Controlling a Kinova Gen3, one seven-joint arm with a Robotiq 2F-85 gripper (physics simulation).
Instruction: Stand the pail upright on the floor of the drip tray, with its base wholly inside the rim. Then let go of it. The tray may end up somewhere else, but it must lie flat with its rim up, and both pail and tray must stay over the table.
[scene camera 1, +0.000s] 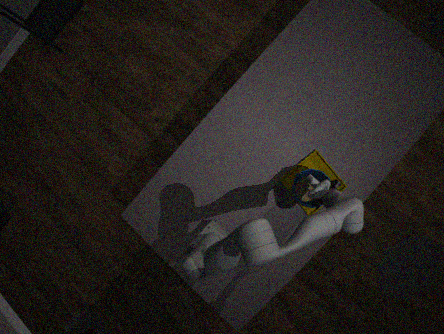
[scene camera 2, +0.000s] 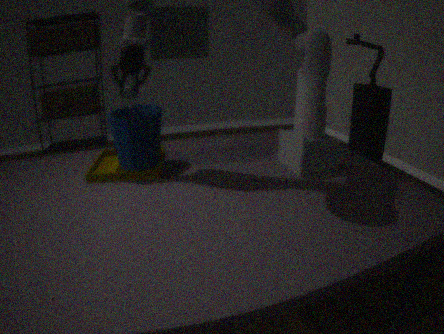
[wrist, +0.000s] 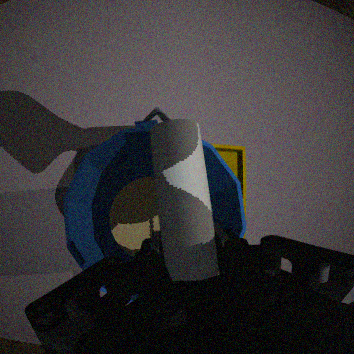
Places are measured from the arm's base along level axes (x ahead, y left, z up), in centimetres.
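Pixels of known places: gripper, between the fingertips: (wrist: 186, 239); arm's base, origin of its link: (scene camera 1: 211, 242) (scene camera 2: 307, 134).
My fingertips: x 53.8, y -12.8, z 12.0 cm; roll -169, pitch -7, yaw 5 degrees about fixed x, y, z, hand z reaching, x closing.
For each thing: its top centre in the pictures, then the offset to it from my fingertips. Level surfaces: height alone.
- yellow drip tray, centre of its top: (wrist: 176, 214) (scene camera 2: 127, 158) (scene camera 1: 313, 183) dx +2.1, dy +0.7, dz -19.7 cm
- pale cylindrical grip, centre of its top: (wrist: 191, 211) (scene camera 2: 128, 84) (scene camera 1: 318, 185) dx -0.5, dy +2.2, dz +4.3 cm
- table, height of its surface: dz -22.5 cm
The blue pail (scene camera 1: 299, 176) (scene camera 2: 137, 137) (wrist: 80, 200) is upright, with its open top facing up. The yellow drip tray (scene camera 1: 315, 161) (scene camera 2: 95, 178) (wrist: 227, 162) lies flat on the table, rim up. In scene camera 2 the pail's lower end shows over the tray's right part, behind the front rim and close to the right rim. Whether the base touches the tray floor, or is wholly inside the rim, I cannot tell. My gripper (scene camera 2: 129, 92) (wrist: 186, 239) is above the pail's mouth, shut on the pale cylindrical grip (wrist: 185, 175) of the pail's handle.
My pale arm (scene camera 1: 320, 225) reaches over the table's lower right edge in scene camera 1, near the tray. The table (scene camera 1: 260, 115) extends beyond the tray. A shelf rack (scene camera 2: 102, 100) and a dark cabinet (scene camera 2: 370, 120) stand in the background.
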